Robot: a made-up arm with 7 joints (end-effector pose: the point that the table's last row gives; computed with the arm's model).
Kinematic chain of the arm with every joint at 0, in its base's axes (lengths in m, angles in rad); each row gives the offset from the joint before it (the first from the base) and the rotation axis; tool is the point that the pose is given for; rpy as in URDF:
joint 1: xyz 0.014 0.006 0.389 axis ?
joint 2: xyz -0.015 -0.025 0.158 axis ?
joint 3: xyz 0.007 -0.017 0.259 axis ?
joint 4: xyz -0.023 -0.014 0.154 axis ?
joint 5: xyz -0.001 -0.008 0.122 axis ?
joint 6: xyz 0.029 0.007 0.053 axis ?
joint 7: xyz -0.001 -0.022 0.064 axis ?
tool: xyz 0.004 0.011 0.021 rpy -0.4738 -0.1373 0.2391
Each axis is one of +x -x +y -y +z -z.
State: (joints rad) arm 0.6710 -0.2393 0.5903 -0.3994 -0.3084 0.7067 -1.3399
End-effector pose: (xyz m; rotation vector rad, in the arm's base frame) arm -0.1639 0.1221 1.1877 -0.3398 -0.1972 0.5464
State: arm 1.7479 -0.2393 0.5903 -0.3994 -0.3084 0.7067 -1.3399
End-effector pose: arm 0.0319 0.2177 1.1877 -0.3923 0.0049 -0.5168
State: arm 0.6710 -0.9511 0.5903 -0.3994 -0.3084 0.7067 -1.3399
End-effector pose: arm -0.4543 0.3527 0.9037 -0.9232 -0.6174 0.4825
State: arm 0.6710 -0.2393 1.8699 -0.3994 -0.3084 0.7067 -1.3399
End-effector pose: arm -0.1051 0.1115 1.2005 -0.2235 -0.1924 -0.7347
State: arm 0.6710 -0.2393 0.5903 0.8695 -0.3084 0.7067 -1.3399
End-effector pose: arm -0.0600 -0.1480 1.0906 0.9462 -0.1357 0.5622
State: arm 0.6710 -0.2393 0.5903 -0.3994 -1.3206 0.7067 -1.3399
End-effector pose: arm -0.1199 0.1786 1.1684 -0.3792 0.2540 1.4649
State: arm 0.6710 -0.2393 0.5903 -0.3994 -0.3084 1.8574 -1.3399
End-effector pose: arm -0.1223 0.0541 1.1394 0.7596 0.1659 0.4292
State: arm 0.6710 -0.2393 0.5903 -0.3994 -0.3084 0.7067 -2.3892
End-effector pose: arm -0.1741 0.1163 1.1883 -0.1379 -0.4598 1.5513
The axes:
joint 1: -z
joint 2: +y
joint 3: -z
joint 4: +y
joint 5: -z
joint 6: +y
joint 7: -z

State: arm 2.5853 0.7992 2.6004 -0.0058 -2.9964 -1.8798 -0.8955
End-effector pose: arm -0.3135 -0.1574 0.9539 -1.7103 0.0751 -1.1895
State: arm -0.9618 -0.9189 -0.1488 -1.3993 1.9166 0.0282 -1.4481
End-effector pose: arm -0.1884 -0.4956 0.6024 1.1700 -1.9853 -0.0049
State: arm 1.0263 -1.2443 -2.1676 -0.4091 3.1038 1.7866 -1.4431
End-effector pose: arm -0.3942 0.3042 0.8382 0.7149 -0.9757 0.4064
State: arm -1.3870 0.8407 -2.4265 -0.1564 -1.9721 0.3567 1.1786
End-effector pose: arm 0.2304 0.4727 0.9610 -1.5102 0.1750 -1.5459
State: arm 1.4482 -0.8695 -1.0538 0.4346 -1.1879 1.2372 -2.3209
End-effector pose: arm 0.0522 0.4709 0.9279 1.5460 1.1251 1.7681
